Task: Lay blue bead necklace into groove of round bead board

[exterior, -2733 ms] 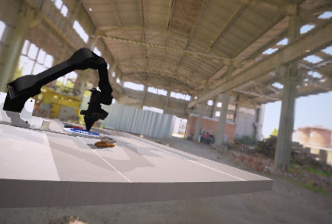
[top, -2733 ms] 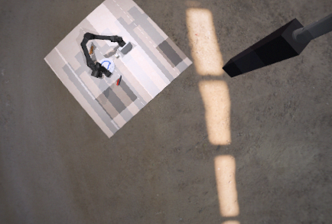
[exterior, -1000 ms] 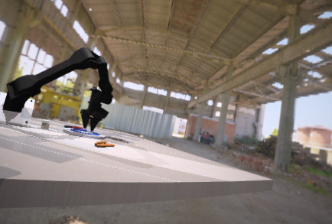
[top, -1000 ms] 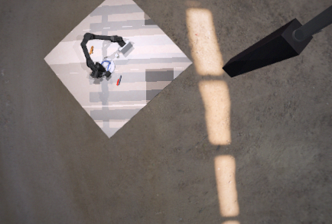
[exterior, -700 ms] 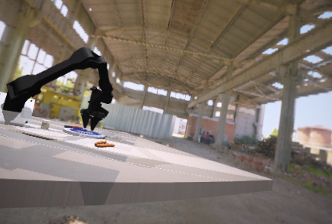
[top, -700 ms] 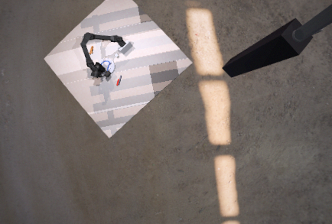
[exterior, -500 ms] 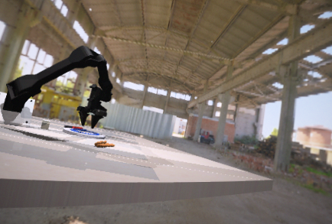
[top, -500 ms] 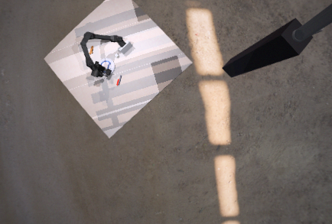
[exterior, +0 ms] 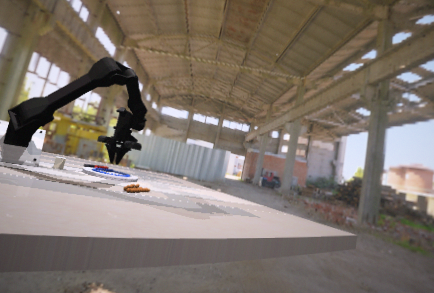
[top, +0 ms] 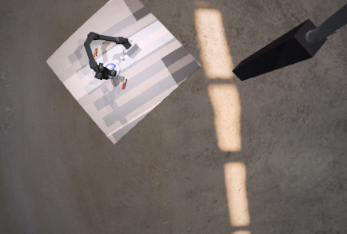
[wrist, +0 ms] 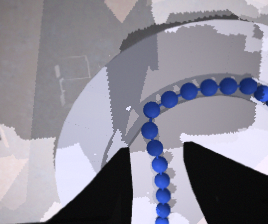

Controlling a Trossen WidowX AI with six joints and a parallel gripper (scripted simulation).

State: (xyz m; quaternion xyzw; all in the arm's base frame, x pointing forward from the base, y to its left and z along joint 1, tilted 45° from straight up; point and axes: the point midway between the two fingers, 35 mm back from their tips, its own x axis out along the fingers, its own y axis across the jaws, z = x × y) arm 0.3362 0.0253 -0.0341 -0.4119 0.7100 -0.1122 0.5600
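The round white bead board lies 5 cm to the right of my gripper tip, 3 cm below it and 2 cm behind it. The rest, counted from my gripper tip: small white block (20 cm behind, 4 cm to the right, 3 cm below); then red pen-like object (18 cm to the left, 4 cm below).
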